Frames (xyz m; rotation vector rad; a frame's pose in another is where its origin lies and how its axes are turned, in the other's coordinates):
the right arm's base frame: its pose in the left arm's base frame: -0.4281 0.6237 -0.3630 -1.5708 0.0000 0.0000
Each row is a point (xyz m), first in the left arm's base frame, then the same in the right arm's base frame.
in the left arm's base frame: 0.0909 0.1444 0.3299
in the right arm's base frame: 0.5190 -0.6929 -0.4793
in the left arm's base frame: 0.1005 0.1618 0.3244
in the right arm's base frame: 0.5286 -0.6874 -0.4619
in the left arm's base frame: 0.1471 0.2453 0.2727
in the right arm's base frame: 0.5752 -0.6357 -0.3784
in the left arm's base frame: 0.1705 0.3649 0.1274
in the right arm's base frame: 0.5986 -0.4904 -0.2588
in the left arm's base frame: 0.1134 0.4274 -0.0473
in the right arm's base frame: 0.5415 -0.3157 -0.1963
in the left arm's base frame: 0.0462 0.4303 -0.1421
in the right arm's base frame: 0.4743 -0.2209 -0.1934
